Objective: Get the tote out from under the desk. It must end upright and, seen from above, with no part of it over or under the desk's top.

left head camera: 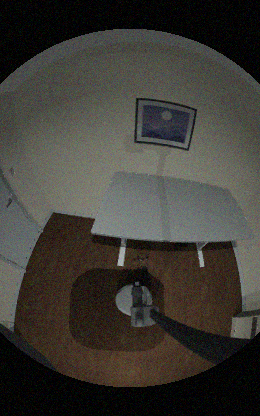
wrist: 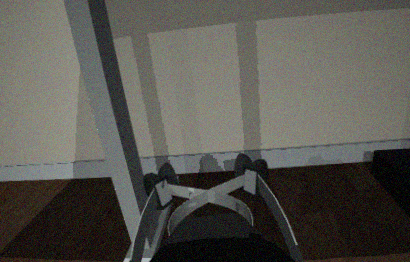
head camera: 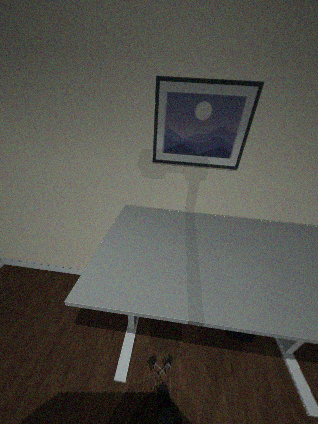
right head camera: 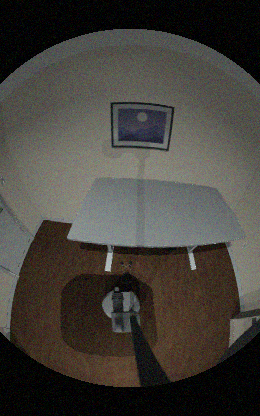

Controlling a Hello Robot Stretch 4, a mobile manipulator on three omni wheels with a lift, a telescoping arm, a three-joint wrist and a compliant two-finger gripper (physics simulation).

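Places are measured from the robot's base along level axes (x back, y left, z down), in metres.
Pixels of known places: gripper, fingertip midpoint: [left head camera: 142, 255] [wrist: 205, 172] [head camera: 161, 354] [right head camera: 125, 260].
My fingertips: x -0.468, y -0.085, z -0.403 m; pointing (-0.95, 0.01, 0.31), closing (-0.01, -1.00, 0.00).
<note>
Behind a point stands the place of what it marks.
The tote [wrist: 395, 175] {x -0.874, y -0.696, z -0.055 m} shows in part as a black block at the right edge of the wrist view, on the floor near the wall. In the head camera, a dark sliver of it [head camera: 242, 336] {x -0.706, y -0.773, z -0.039 m} shows below the desk's front edge; the desk top hides the rest. The white desk [head camera: 150, 260] {x -0.657, y -0.002, z -0.923 m} [left head camera: 135, 205] {x -0.677, y 0.009, z -0.923 m} [right head camera: 110, 212] {x -0.660, y 0.011, z -0.923 m} stands against the wall. My gripper [head camera: 160, 360] {x -0.468, y -0.085, z -0.403 m} [left head camera: 141, 258] {x -0.468, y -0.085, z -0.403 m} [right head camera: 126, 264] {x -0.468, y -0.085, z -0.403 m} [wrist: 205, 172] {x -0.468, y -0.085, z -0.403 m} is open and empty. It is in front of the desk, between its two legs and nearer the left one, with the tote off to its right.
The left desk leg [head camera: 125, 355] [left head camera: 121, 254] [right head camera: 108, 260] [wrist: 92, 85] {x -0.769, y 0.134, z -0.466 m} stands close to the left of the gripper. The right leg [head camera: 301, 382] [left head camera: 201, 256] [right head camera: 192, 259] is farther right. A framed picture [head camera: 200, 125] {x -1.159, y -0.255, z -1.495 m} hangs above the desk. A pale unit [left head camera: 244, 326] stands at the far right.
</note>
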